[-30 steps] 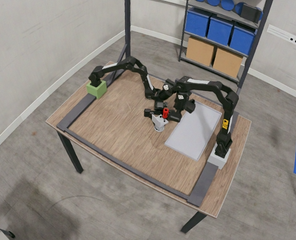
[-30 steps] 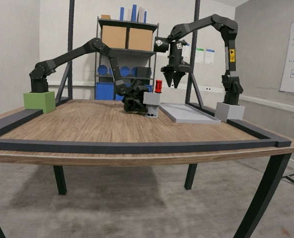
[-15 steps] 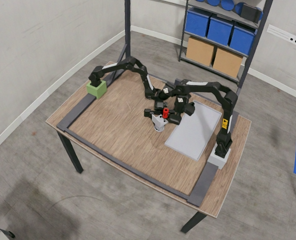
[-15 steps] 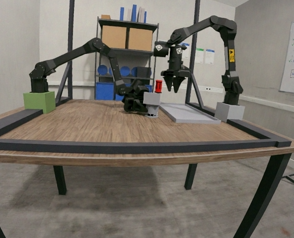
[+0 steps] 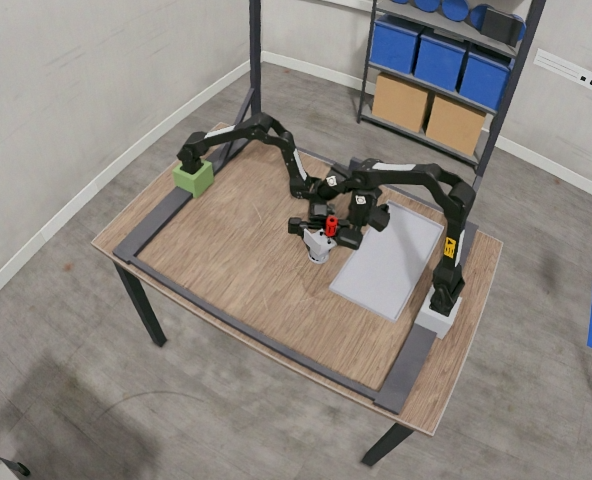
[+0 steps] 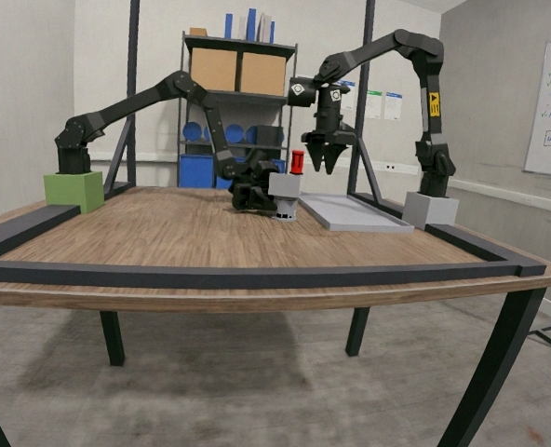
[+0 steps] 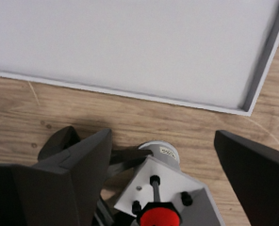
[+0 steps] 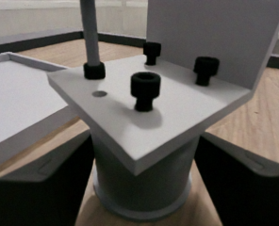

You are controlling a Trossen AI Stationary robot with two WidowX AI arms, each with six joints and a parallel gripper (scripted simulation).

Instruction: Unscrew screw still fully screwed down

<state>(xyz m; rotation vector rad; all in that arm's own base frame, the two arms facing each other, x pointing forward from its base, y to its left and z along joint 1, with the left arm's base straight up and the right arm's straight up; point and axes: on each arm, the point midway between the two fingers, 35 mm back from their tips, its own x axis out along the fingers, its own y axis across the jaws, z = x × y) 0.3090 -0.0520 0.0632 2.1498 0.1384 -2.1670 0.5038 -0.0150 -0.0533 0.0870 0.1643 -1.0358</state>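
Observation:
Right now the red screwdriver is 2 cm ahead of my left hand, 7 cm to the right of it and 3 cm below it. Round my left hand: grey joint module: 2 cm ahead, 9 cm to the right, 12 cm below; then grey bracket: 3 cm ahead, 9 cm to the right, 8 cm below; then shallow grey tray: 10 cm behind, 10 cm to the left, 14 cm below.
My right hand is 20 mm short of the grey joint module and 20 mm to the right of it. From my right hand the other things lie so: grey bracket 20 mm ahead, 20 mm to the left, 40 mm above; red screwdriver 10 mm ahead, 40 mm to the left, 90 mm above; shallow grey tray 100 mm behind, 210 mm to the left, 30 mm below.

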